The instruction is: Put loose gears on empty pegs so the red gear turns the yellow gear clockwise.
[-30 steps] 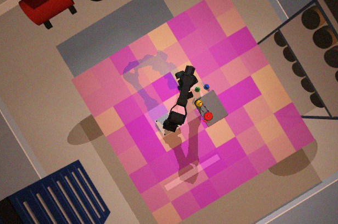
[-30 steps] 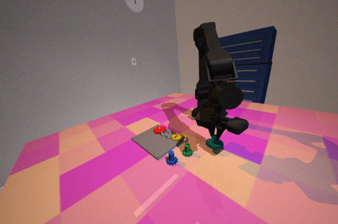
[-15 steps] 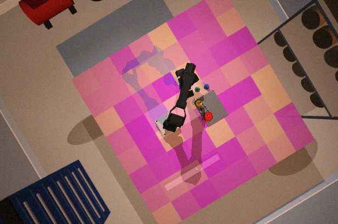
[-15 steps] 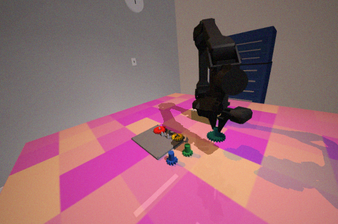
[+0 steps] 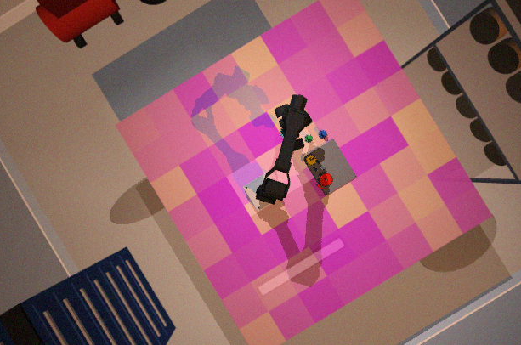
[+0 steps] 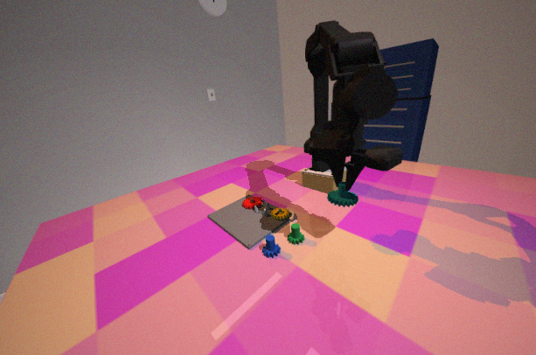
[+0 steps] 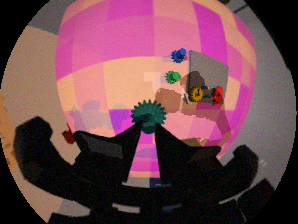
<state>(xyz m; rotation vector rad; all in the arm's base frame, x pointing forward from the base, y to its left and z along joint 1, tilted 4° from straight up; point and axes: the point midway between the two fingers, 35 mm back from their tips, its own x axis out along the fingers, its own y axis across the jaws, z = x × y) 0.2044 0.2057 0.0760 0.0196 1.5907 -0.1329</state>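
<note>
Right now the yellow gear is 5 cm ahead of my gripper tip, 16 cm to the right of it and 11 cm below it. Round my gripper tip: green gear 9 cm ahead, 6 cm to the right, 11 cm below; then blue gear 16 cm ahead, 8 cm to the right, 11 cm below; then teal gear 1 cm below.
</note>
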